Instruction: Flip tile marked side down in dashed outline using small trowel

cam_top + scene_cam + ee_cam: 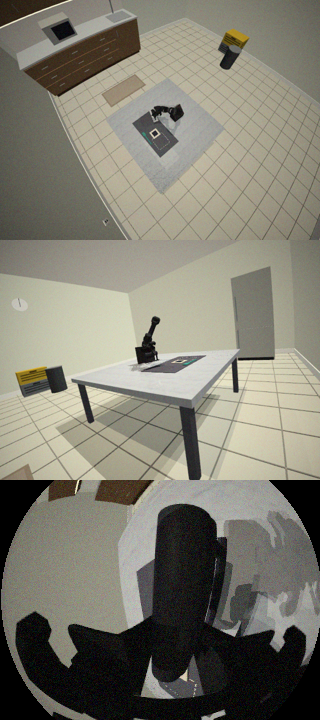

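The tile is 15 cm ahead of my gripper tip, 18 cm to the left of it and 10 cm below it. The rest, counted from my gripper tip: teal strip (27 cm ahead, 12 cm to the left, 10 cm below); then trowel (2 cm behind, 1 cm to the left, 1 cm below).
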